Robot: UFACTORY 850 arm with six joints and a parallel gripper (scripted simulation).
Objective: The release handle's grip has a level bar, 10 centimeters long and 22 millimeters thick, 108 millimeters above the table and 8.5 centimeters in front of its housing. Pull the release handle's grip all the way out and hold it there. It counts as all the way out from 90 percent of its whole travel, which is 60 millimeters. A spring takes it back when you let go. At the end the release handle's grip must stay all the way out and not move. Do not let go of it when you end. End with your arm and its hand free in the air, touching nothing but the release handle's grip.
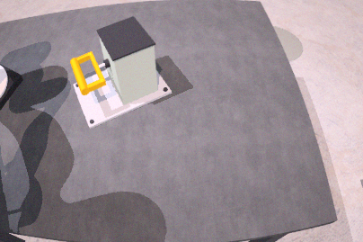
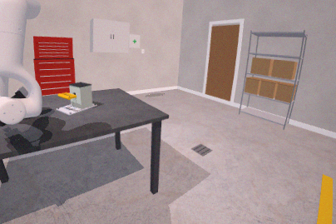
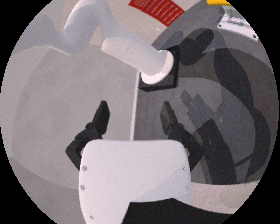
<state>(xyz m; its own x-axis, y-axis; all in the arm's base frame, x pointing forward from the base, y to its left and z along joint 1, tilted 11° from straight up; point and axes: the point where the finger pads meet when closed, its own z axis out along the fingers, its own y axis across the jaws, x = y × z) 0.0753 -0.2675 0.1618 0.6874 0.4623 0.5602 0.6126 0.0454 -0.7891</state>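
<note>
Now: the baseplate 39 cm ahead of my hand, 29 cm to the left of it and 17 cm below it.
</note>
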